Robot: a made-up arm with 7 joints.
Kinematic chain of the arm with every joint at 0, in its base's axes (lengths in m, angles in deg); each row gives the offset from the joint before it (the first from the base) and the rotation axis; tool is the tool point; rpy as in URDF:
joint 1: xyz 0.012 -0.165 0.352 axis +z
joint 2: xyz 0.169 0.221 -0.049 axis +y
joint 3: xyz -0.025 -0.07 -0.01 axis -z
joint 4: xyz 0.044 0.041 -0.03 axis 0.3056 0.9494 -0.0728
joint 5: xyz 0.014 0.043 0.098 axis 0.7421 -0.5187 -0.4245
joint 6: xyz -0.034 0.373 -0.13 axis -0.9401 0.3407 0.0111
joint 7: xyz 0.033 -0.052 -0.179 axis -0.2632 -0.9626 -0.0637
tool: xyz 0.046 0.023 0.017 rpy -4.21 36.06 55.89
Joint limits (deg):
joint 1: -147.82..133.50
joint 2: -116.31..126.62
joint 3: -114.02..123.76
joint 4: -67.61..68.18
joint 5: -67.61..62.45
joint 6: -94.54..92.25
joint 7: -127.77..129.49
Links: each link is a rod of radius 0.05 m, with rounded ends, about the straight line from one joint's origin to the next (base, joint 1, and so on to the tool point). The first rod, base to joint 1, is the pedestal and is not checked.
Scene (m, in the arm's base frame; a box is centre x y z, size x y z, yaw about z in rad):
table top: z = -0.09
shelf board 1: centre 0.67 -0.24 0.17 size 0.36 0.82 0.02 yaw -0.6
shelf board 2: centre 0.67 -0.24 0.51 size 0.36 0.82 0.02 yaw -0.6
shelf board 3: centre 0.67 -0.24 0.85 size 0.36 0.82 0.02 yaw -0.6
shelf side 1: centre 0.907 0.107 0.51 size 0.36 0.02 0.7 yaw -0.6
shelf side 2: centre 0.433 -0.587 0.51 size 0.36 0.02 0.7 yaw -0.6
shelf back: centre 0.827 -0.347 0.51 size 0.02 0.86 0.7 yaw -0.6
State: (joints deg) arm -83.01 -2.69 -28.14 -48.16 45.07 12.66 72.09
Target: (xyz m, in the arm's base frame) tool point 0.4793 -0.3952 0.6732
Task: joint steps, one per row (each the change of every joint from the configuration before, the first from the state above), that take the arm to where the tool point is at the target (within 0.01 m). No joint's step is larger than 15 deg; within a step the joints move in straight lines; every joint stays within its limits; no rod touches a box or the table.
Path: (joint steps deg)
1: -4.94 -0.94 -14.42 -4.21 5.17 12.41 -0.66
2: -4.95 -0.95 -14.41 -4.21 5.18 12.40 -0.67
3: -11.52 11.01 -7.85 -0.60 1.76 1.46 -1.13
4: -11.52 11.01 -7.84 -0.61 1.75 1.45 -1.13
5: -11.52 11.01 -7.85 -0.61 1.76 1.46 -1.14
6: -11.53 11.01 -7.84 -0.60 1.76 1.45 -1.13
7: 7.16 -0.46 12.07 4.07 0.00 -13.14 0.87
8: 7.15 -0.46 12.06 4.07 0.00 -13.14 0.88
9: 7.15 -0.46 12.07 4.07 0.00 -13.14 0.87

